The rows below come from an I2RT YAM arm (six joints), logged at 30 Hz.
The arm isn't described. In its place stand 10 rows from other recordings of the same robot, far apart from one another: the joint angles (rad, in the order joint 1, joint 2, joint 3, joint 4, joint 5, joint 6), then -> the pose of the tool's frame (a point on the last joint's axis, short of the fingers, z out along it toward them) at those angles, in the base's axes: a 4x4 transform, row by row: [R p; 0 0 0 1], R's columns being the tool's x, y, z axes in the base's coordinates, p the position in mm.
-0.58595 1.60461 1.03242 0.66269 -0.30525 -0.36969 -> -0.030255 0.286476 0.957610 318.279; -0.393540 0.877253 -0.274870 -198.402; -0.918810 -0.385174 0.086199 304.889; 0 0 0 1
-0.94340 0.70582 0.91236 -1.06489 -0.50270 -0.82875 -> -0.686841 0.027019 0.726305 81.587; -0.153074 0.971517 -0.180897 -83.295; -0.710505 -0.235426 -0.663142 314.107; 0 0 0 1
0.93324 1.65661 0.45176 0.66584 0.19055 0.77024 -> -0.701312 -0.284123 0.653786 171.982; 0.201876 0.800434 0.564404 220.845; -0.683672 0.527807 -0.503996 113.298; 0 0 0 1
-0.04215 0.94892 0.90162 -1.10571 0.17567 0.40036 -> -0.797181 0.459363 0.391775 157.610; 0.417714 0.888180 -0.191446 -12.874; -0.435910 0.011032 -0.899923 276.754; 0 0 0 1
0.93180 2.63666 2.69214 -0.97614 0.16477 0.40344 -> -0.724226 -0.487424 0.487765 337.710; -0.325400 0.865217 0.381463 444.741; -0.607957 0.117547 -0.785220 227.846; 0 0 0 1
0.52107 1.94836 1.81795 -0.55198 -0.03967 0.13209 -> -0.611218 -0.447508 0.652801 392.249; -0.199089 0.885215 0.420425 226.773; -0.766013 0.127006 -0.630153 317.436; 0 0 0 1
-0.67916 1.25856 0.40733 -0.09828 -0.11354 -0.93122 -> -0.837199 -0.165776 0.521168 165.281; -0.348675 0.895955 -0.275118 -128.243; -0.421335 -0.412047 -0.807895 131.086; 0 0 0 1
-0.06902 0.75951 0.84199 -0.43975 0.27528 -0.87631 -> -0.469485 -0.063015 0.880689 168.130; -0.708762 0.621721 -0.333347 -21.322; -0.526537 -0.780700 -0.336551 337.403; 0 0 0 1
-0.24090 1.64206 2.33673 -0.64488 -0.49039 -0.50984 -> 0.162410 -0.191426 0.967977 289.401; -0.483223 0.839882 0.247171 -53.832; -0.860301 -0.507892 0.043904 585.004; 0 0 0 1
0.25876 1.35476 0.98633 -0.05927 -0.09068 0.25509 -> -0.472397 -0.222485 0.852843 301.919; 0.134909 0.937962 0.319417 83.251; -0.871000 0.265948 -0.413075 293.703; 0 0 0 1
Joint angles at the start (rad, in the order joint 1, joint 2, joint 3, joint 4, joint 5, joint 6): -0.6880 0.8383 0.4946 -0.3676 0.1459 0.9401
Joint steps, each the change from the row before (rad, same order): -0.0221 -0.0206 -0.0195 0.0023 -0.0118 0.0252; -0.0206 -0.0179 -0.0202 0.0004 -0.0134 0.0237; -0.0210 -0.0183 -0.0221 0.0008 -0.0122 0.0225; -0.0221 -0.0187 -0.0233 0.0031 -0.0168 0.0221; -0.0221 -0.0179 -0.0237 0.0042 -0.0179 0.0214; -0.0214 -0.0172 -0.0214 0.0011 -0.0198 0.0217; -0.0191 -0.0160 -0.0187 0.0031 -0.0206 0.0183; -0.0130 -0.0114 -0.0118 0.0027 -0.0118 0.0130; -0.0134 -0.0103 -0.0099 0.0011 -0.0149 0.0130; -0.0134 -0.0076 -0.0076 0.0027 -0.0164 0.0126; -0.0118 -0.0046 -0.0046 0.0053 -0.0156 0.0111; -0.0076 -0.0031 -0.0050 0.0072 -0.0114 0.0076; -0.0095 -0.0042 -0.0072 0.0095 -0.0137 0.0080; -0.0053 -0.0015 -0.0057 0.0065 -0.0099 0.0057; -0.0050 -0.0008 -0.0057 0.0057 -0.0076 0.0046
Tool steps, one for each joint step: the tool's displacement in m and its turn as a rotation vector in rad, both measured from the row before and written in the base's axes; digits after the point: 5 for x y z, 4 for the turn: -0.00513 -0.00020 -0.00316 0.0159 -0.0224 -0.0294; -0.00477 0.00011 -0.00404 0.0192 -0.0184 -0.0257; -0.00489 0.00028 -0.00463 0.0187 -0.0165 -0.0263; -0.00478 0.00037 -0.00485 0.0195 -0.0196 -0.0238; -0.00457 0.00044 -0.00507 0.0196 -0.0198 -0.0226; -0.00429 0.00062 -0.00470 0.0215 -0.0200 -0.0207; -0.00356 0.00060 -0.00384 0.0176 -0.0209 -0.0156; -0.00236 0.00031 -0.00221 0.0097 -0.0149 -0.0127; -0.00218 0.00025 -0.00187 0.0116 -0.0159 -0.0107; -0.00177 -0.00009 -0.00133 0.0110 -0.0172 -0.0092; -0.00117 -0.00046 -0.00050 0.0079 -0.0176 -0.0072; -0.00068 -0.00030 -0.00066 0.0043 -0.0134 -0.0038; -0.00092 -0.00031 -0.00106 0.0045 -0.0155 -0.0041; -0.00048 -0.00008 -0.00115 0.0050 -0.0097 -0.0013; -0.00052 -0.00009 -0.00131 0.0047 -0.0069 -0.0021
